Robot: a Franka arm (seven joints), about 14 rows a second.
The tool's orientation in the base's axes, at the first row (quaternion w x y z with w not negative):
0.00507, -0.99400, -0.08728, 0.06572
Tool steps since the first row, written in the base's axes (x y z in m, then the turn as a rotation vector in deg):
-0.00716, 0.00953, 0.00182, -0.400, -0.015, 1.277
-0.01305, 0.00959, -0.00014, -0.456, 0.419, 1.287
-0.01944, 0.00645, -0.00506, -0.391, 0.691, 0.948
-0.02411, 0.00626, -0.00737, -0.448, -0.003, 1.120
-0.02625, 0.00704, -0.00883, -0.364, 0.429, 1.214
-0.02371, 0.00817, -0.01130, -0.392, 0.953, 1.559
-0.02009, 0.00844, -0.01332, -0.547, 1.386, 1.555
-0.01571, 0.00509, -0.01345, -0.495, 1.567, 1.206
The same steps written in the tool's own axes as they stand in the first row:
-0.00557, -0.01066, -0.00088, -0.559, -0.082, -1.213
-0.01105, -0.01170, 0.00184, -0.539, -0.519, -1.216
-0.01720, -0.00960, 0.00756, -0.384, -0.768, -0.889
-0.02149, -0.01017, 0.01047, -0.583, -0.099, -1.051
-0.02325, -0.01128, 0.01220, -0.438, -0.512, -1.156
-0.02025, -0.01190, 0.01431, -0.419, -1.040, -1.495
-0.01641, -0.01150, 0.01584, -0.494, -1.493, -1.471
-0.01270, -0.00744, 0.01539, -0.367, -1.655, -1.133

